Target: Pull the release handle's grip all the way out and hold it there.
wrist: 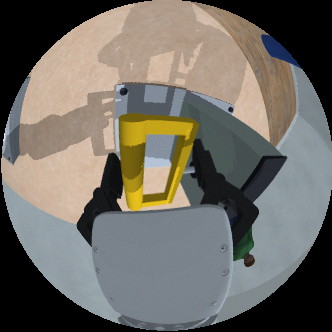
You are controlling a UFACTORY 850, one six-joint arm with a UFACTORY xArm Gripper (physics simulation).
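The release handle's yellow grip (pixel 132 162) is in the middle of the wrist view, a thick round bar on the left joined to a rectangular frame on the right. A short grey rod (pixel 189 170) shows at the frame's right side, beside the grey-green housing (pixel 225 137). My gripper (pixel 154 153) is shut on the grip, one black finger along the round bar's left side and the other at the frame's right edge. The fingers stand wide apart across it. How far out the grip is cannot be told from this view.
A pale metal plate (pixel 119 100) with dark bolts lies behind the grip on the tan table top (pixel 60 90). The housing has a dark end block (pixel 265 176) at right. A small green-clothed figure (pixel 244 246) is lower right, a blue object (pixel 279 50) upper right, a grey metal part (pixel 16 125) far left.
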